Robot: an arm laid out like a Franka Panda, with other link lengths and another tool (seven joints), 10 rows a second.
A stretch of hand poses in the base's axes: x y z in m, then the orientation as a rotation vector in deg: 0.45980 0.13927 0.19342 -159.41 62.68 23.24; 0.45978 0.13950 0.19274 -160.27 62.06 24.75; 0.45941 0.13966 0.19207 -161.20 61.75 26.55; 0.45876 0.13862 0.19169 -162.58 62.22 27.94; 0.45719 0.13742 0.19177 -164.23 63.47 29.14; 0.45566 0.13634 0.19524 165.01 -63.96 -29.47; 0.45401 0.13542 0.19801 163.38 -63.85 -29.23; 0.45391 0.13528 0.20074 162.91 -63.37 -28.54
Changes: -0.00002 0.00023 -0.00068 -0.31 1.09 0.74; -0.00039 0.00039 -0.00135 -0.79 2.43 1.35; -0.00104 -0.00065 -0.00173 -2.03 3.72 1.66; -0.00261 -0.00185 -0.00165 -3.85 5.06 1.61; -0.00414 -0.00293 0.00182 -5.78 5.95 1.80; -0.00579 -0.00385 0.00459 -7.26 6.56 1.70; -0.00589 -0.00399 0.00732 -8.05 6.46 1.95
